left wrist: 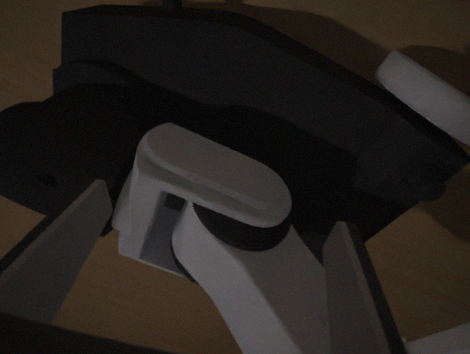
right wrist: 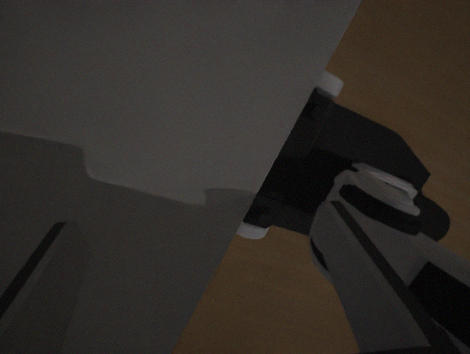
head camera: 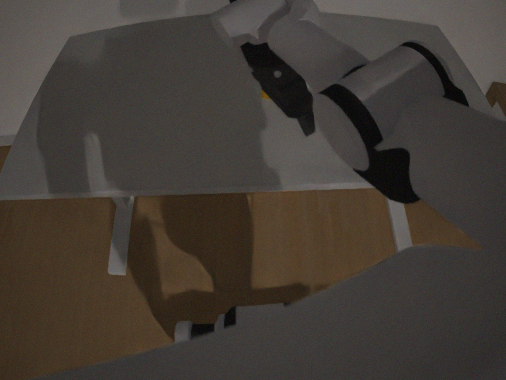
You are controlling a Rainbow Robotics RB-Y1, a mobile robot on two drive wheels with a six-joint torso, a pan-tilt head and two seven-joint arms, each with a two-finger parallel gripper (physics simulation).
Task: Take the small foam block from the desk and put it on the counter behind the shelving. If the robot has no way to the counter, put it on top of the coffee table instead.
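Places are measured from the robot's base along level axes (x back, y left, z down), in millimetres.
Where they show: left gripper, between the fingertips: (left wrist: 217, 215); right gripper, between the fingertips: (right wrist: 206, 225) (head camera: 293, 115).
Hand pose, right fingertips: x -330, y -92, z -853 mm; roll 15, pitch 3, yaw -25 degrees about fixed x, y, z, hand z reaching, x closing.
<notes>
After its pixels a point has its place.
A small yellow patch of the foam block (head camera: 265, 94) @(x -521, y -57, z -734 mm) shows on the pale desk (head camera: 150, 125) @(x -464, y 237, z -720 mm) (right wrist: 175, 75) @(x -366, y -139, z -720 mm) in the head view, beside the dark body of my right gripper, which hides the rest. My right gripper (head camera: 307, 127) (right wrist: 206, 225) @(x -330, y -92, z -853 mm) is open and empty, over the desk near its edge; the block does not show between its fingers in the right wrist view. My left gripper (left wrist: 217, 215) @(x 291, y 207, z -455 mm) is open, with nothing between its fingers; part of the robot's own pale body shows beyond them. The counter, shelving and coffee table cannot be made out.
Desk legs (head camera: 121, 240) (head camera: 400, 225) stand below the near edge. The robot's dark base (left wrist: 225, 65) @(x 323, y 175, z -169 mm) (right wrist: 370, 130) @(x 238, y -197, z -169 mm) stands on the brown floor (head camera: 50, 280) @(x -285, y 959, z 0 mm), close to the desk edge. A pale wall is behind the desk. A brown object (head camera: 497, 92) @(x -896, y -1290, z -435 mm) shows at the far right.
</notes>
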